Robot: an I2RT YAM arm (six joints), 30 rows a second.
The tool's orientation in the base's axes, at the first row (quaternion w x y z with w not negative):
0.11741 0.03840 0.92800 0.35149
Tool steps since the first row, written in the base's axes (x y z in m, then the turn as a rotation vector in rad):
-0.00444 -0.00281 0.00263 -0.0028 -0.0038 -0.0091
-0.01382 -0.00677 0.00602 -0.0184 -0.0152 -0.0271
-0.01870 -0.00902 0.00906 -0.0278 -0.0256 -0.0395
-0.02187 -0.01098 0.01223 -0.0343 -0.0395 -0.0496
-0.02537 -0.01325 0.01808 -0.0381 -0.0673 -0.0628
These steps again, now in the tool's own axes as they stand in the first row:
0.00337 -0.00032 -0.00480 0.0039 -0.0088 0.0035
0.01121 -0.00094 -0.01211 0.0207 -0.0291 0.0054
0.01501 -0.00056 -0.01695 0.0306 -0.0450 0.0054
0.01718 0.00010 -0.02129 0.0366 -0.0620 0.0022
0.01911 0.00231 -0.02785 0.0386 -0.0916 -0.0071

